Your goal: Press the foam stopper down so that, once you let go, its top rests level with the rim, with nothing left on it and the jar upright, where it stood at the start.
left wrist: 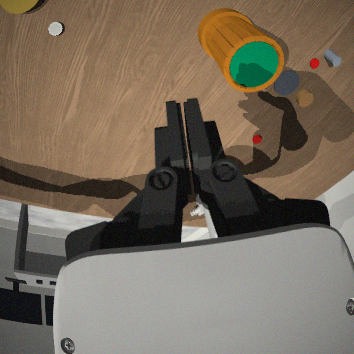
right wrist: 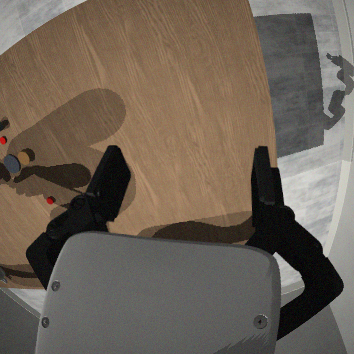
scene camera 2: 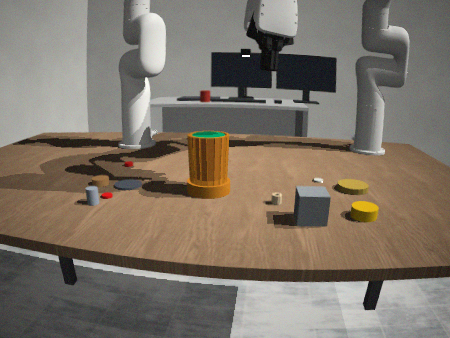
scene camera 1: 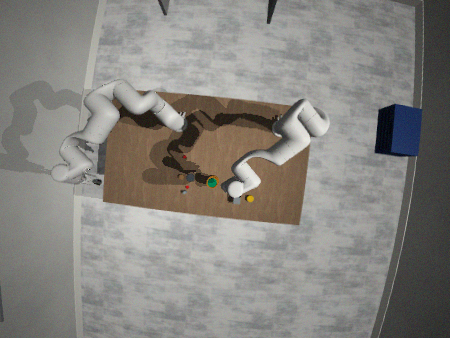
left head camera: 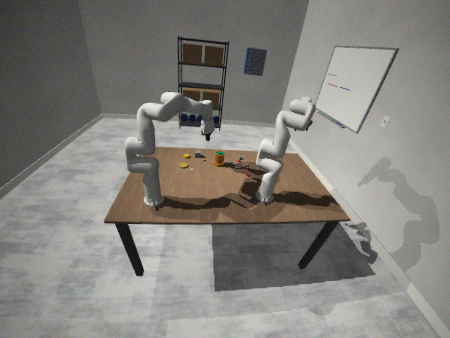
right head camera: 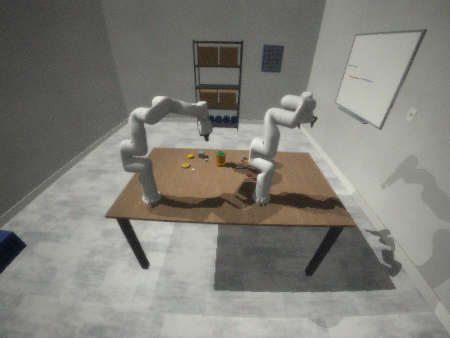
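The orange ribbed jar (left head camera: 219, 160) (right head camera: 221, 160) (scene camera 2: 208, 165) (left wrist: 222, 40) stands upright on the table. The green foam stopper (scene camera 1: 212, 183) (scene camera 2: 209, 134) (left wrist: 254, 63) fills its mouth, its top about level with the rim as far as the views show. Nothing lies on the stopper; a shadow falls on part of it in the left wrist view. My left gripper (left head camera: 208, 137) (right head camera: 206, 137) (scene camera 2: 269, 67) (left wrist: 182, 119) is shut and empty, high above the table and apart from the jar. My right gripper (right head camera: 308, 124) (right wrist: 186, 159) is open and empty, high at the table's far side from the left arm.
A grey cube (scene camera 2: 312, 205), a yellow disc (scene camera 2: 364, 211), an olive disc (scene camera 2: 352, 187), a beige piece (scene camera 2: 276, 198) and a white disc (scene camera 2: 318, 180) lie on one side of the jar. A slate disc (scene camera 2: 128, 184), a brown disc (scene camera 2: 100, 181), a grey cylinder (scene camera 2: 92, 195) and red discs (scene camera 2: 107, 195) lie on the other.
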